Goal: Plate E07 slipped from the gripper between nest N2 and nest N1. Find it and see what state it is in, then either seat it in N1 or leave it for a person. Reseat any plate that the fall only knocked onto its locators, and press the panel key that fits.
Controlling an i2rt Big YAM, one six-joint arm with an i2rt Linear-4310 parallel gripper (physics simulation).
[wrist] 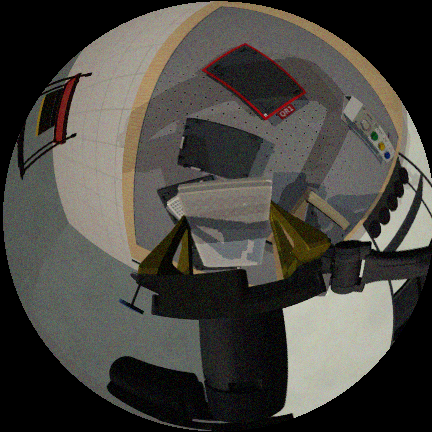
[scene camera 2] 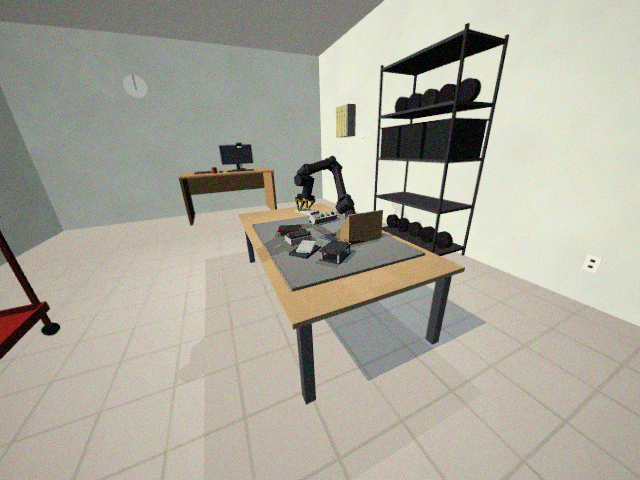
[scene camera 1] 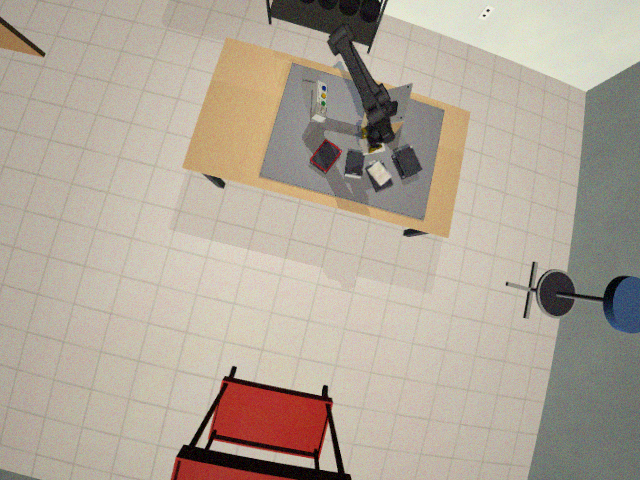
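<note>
My gripper is shut on a pale, see-through plate and holds it level above the grey mat. Below it a row of nests lies on the mat. One dark nest is empty. Another nest holds a white well plate, partly hidden behind the held plate in the wrist view. A third dark nest lies at the far end. A key panel carries green, yellow and blue keys.
A red-bordered bay lies beside the nests. A brown upright board stands on the mat near the arm's base. The wooden table has a black shelf rack behind it.
</note>
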